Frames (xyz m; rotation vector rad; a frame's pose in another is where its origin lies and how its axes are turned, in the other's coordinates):
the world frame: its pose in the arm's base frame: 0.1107 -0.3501 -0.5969 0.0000 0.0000 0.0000
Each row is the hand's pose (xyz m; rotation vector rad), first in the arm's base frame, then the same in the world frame.
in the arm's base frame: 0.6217 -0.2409 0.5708 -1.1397 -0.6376 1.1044
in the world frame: 0.5110 0.1092 1.1677 -1.1397 -0.6376 1.1044
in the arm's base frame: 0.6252 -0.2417 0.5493 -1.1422 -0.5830 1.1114
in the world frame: 0.5145 0.1084 1.1462 -1.1422 -0.5830 1.1114
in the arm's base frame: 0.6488 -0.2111 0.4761 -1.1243 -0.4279 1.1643
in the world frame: 0.5381 0.1390 1.0730 -1.1243 -0.4279 1.1643
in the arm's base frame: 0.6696 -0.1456 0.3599 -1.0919 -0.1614 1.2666
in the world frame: 0.5589 0.2045 0.9568 -1.0919 -0.1614 1.2666
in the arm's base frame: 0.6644 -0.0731 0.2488 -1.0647 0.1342 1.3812
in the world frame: 0.5537 0.2770 0.8457 -1.0647 0.1342 1.3812
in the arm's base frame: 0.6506 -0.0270 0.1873 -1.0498 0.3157 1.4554
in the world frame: 0.5399 0.3231 0.7842 -1.0498 0.3157 1.4554
